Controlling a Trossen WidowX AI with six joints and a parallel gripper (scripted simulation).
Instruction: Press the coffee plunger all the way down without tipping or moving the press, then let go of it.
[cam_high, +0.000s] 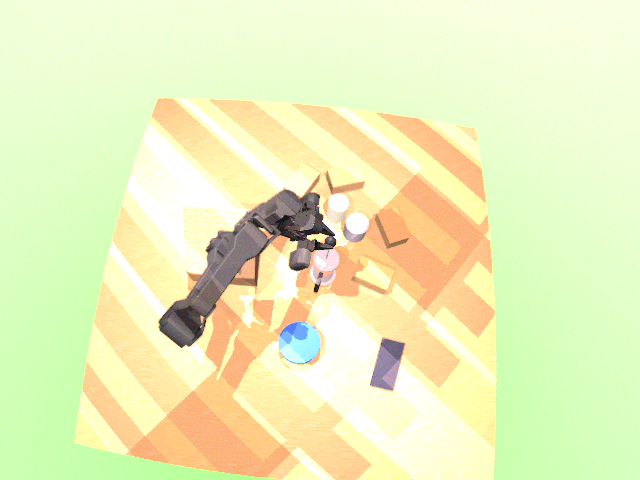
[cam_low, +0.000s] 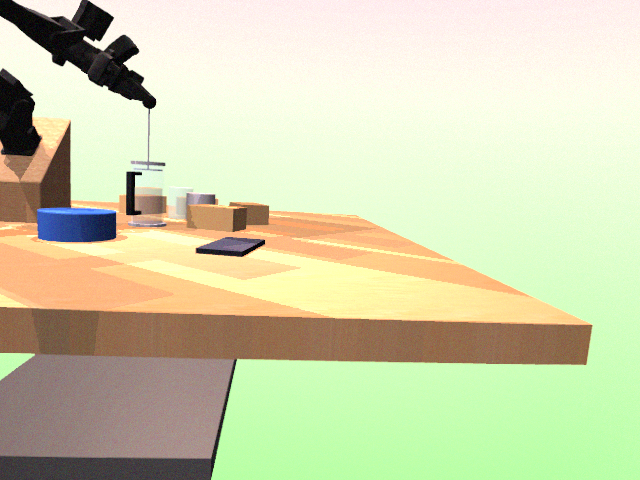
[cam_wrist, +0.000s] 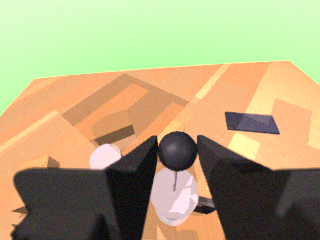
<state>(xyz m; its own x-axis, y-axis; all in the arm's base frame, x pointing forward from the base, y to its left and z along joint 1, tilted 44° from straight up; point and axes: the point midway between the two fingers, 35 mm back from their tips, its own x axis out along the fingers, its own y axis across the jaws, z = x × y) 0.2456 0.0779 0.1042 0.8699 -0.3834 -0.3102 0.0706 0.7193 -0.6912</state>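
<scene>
My gripper tip is now 10 mm past the coffee press, 20 mm to the left of it and 140 mm above it. Round my gripper tip: white cylinder (20 mm ahead, 210 mm to the left, 230 mm below); then blue disc (60 mm behind, 220 mm to the right, 250 mm below); then dark flat slab (200 mm ahead, 270 mm to the right, 260 mm below).
</scene>
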